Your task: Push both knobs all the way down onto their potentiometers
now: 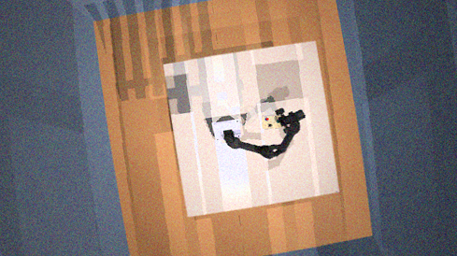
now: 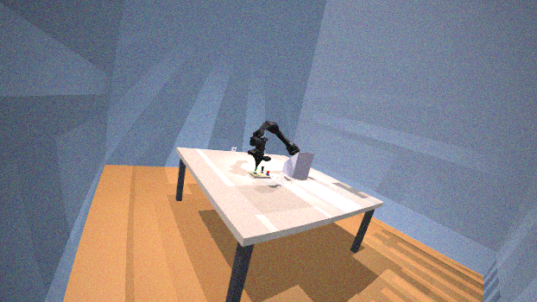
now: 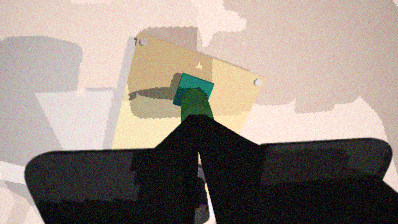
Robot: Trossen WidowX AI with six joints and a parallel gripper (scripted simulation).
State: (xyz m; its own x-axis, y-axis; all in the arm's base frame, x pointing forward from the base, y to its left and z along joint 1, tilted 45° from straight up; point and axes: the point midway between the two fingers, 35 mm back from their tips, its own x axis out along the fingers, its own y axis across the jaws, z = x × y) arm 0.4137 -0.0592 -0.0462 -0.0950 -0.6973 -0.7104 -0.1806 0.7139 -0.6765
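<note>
The dark green knob lies 2 cm below my gripper tip.
</note>
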